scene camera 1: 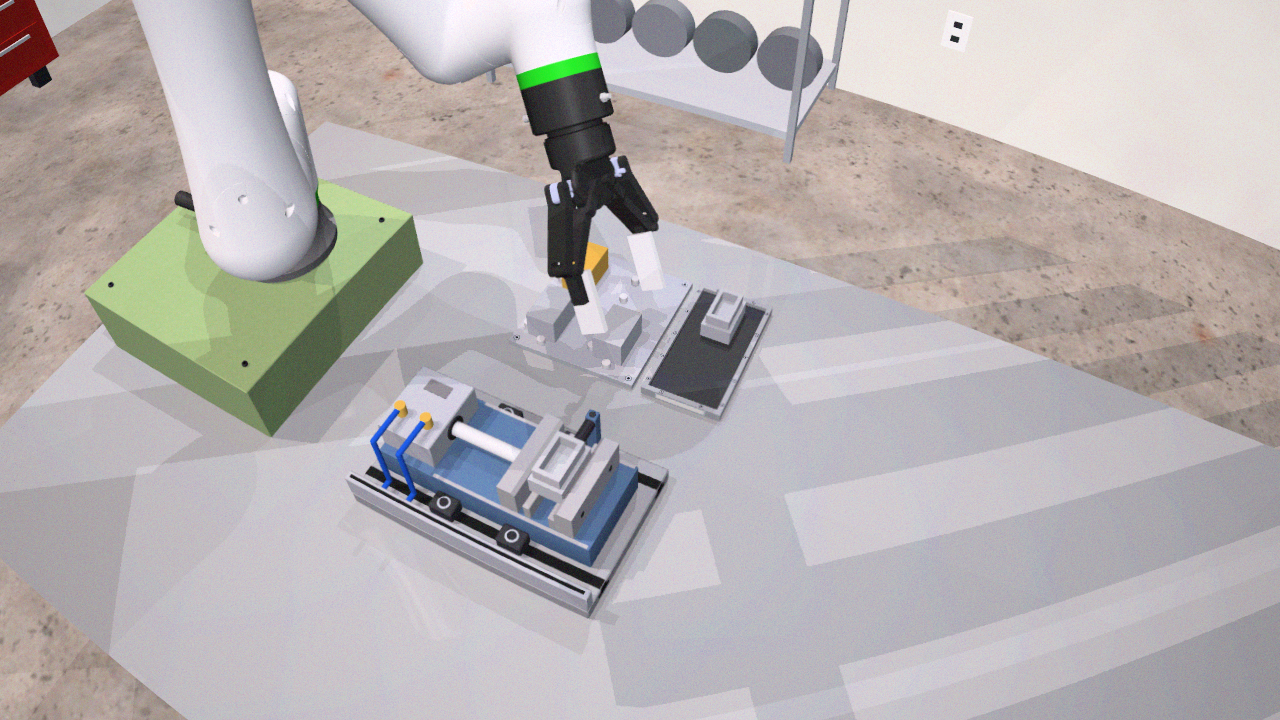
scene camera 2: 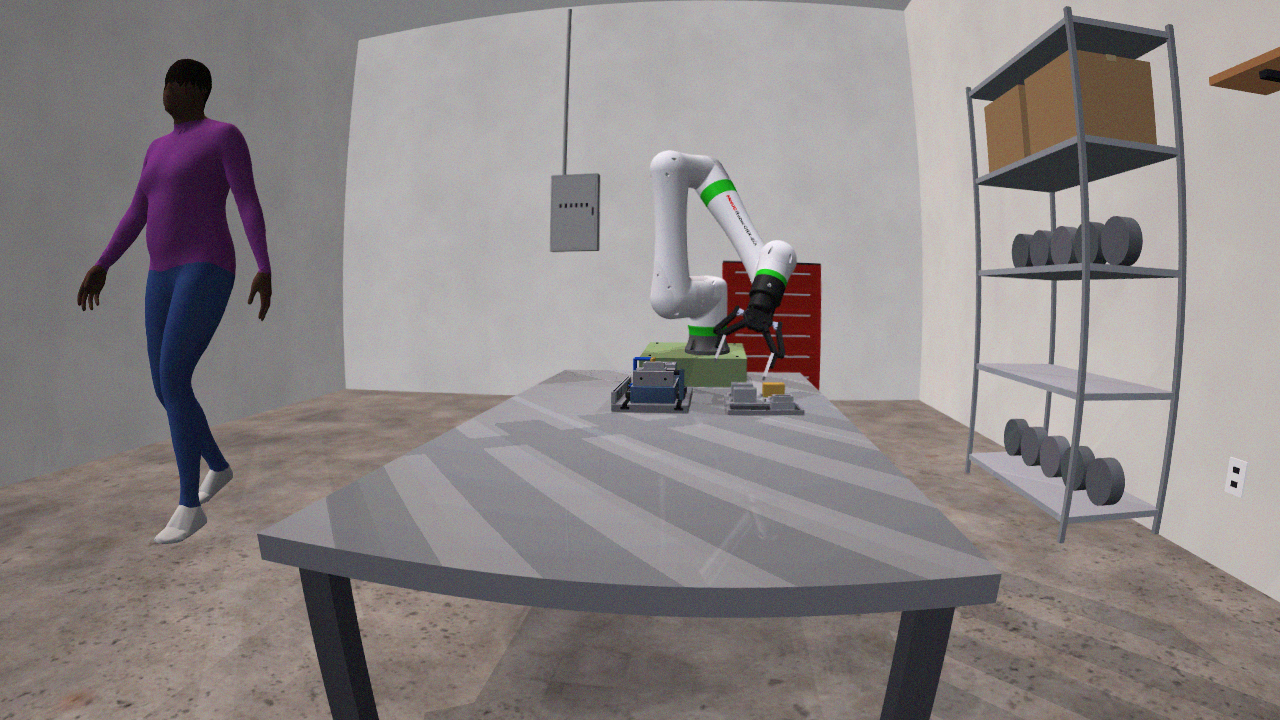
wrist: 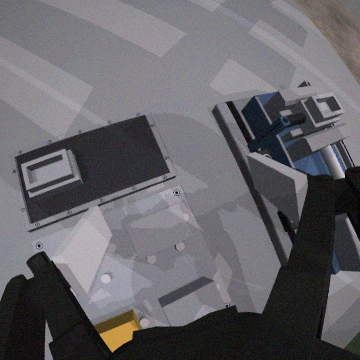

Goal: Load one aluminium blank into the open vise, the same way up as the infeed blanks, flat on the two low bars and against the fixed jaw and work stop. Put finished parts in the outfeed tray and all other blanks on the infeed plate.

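Places are measured from the arm's base along level axes (x left, y back, z up), in millimetres.
Pixels of known places: gripper, fingertip midpoint: (scene camera 1: 626,309) (scene camera 2: 739,369) (wrist: 175,196); arm's base, link origin: (scene camera 2: 707,351).
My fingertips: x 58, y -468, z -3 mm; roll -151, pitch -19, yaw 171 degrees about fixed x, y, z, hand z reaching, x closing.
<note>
Ahead of a thing's pixels: the offset from my fingertips to its top centre. "*": to the spot under its first point.
My gripper (scene camera 1: 621,302) (scene camera 2: 742,366) (wrist: 175,196) is open and empty, its white fingertips spread above the infeed plate @[dx +63, dy +59, dz -87 mm] (scene camera 1: 657,308) (wrist: 167,274). Two solid grey blanks stand there: one @[dx +17, dy +19, dz -52 mm] (scene camera 1: 617,336) (wrist: 157,231) nearer the outfeed tray, one @[dx +20, dy +109, dz -52 mm] (scene camera 1: 547,322) (wrist: 192,306) nearer the arm base, partly hidden in the wrist view. A yellow block @[dx +109, dy +105, dz -52 mm] (scene camera 1: 597,258) (scene camera 2: 773,388) (wrist: 120,330) stands at the plate's far side. A pocketed grey part @[dx -221, dy -21, dz +19 mm] (scene camera 1: 558,462) (wrist: 325,108) sits between the jaws of the blue vise @[dx -220, dy +49, dz +4 mm] (scene camera 1: 613,519) (wrist: 260,111). Another pocketed part @[dx +102, dy -90, dz -55 mm] (scene camera 1: 721,315) (wrist: 51,172) lies in the outfeed tray (scene camera 1: 682,394) (wrist: 100,201).
The vise's grey end block @[* dx -232, dy +122, dz +14 mm] (scene camera 1: 429,420) with blue hoses stands towards the green arm base (scene camera 1: 331,304) (scene camera 2: 666,365). A blue post with a black stop rod @[* dx -169, dy -27, dz +0 mm] (scene camera 1: 586,429) (wrist: 295,120) rises beside the jaws. A person (scene camera 2: 192,197) and a storage rack (scene camera 2: 1081,268) are beyond the table.
</note>
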